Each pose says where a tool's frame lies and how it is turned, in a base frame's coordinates. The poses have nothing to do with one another.
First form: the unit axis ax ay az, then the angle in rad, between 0 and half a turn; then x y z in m.
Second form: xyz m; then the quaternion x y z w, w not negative. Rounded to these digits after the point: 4 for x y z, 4 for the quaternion.
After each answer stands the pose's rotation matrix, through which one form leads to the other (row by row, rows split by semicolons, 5 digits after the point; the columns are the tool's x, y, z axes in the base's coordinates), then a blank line. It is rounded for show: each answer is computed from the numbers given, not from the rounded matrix.
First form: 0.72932, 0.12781, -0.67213, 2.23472, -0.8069, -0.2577, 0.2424
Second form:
-0.8069, -0.2577, 0.2424, 0.6556, 0.1149, -0.6042, 0.4381
0.24346 0.68001 -0.69160; -0.37870 -0.58981 -0.71324; -0.89292 0.43556 0.11392

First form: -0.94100, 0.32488, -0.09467, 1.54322, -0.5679, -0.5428, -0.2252
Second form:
-0.5679, -0.5428, -0.2252, -0.6562, 0.2265, -0.0660, 0.7168
0.88865 -0.20265 0.41139; -0.39192 0.13021 0.91074; -0.23813 -0.97056 0.03629

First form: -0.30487, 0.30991, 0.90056, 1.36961, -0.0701, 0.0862, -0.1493
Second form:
-0.0701, 0.0862, -0.1493, -0.1928, 0.1960, 0.5696, 0.7745
0.27420 -0.95800 0.08397; 0.80679 0.27668 0.52204; -0.52335 -0.07540 0.84878

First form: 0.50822, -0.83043, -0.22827, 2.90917, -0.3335, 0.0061, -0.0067
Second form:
-0.3335, 0.0061, -0.0067, 0.5048, -0.8248, -0.2267, 0.1159
-0.46349 -0.78015 -0.42018; -0.88531 0.38756 0.25696; -0.03762 0.49108 -0.87030

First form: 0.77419, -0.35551, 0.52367, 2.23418, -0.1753, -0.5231, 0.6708
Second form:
-0.1753, -0.5231, 0.6708, 0.6959, -0.3195, 0.4707, 0.4383
0.35268 -0.85733 0.37497; -0.03211 -0.41157 -0.91081; 0.93519 0.30918 -0.17268

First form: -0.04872, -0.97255, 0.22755, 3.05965, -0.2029, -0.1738, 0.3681
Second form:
-0.2029, -0.1738, 0.3681, -0.0487, -0.9717, 0.2274, 0.0410
-0.99191 0.07598 -0.10174; 0.11323 0.89188 -0.43787; 0.05747 -0.44585 -0.89326

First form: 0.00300, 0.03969, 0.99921, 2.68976, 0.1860, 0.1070, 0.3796
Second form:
0.1860, 0.1070, 0.3796, 0.0029, 0.0387, 0.9738, 0.2240
-0.89963 -0.43604 0.02302; 0.43650 -0.89666 0.07403; -0.01163 0.07665 0.99699

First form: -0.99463, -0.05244, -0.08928, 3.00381, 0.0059, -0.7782, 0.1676
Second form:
0.0059, -0.7782, 0.1676, -0.9923, -0.0523, -0.0891, 0.0688
0.97866 0.11608 0.16956; 0.09156 -0.98505 0.14593; 0.18396 -0.12729 -0.97466

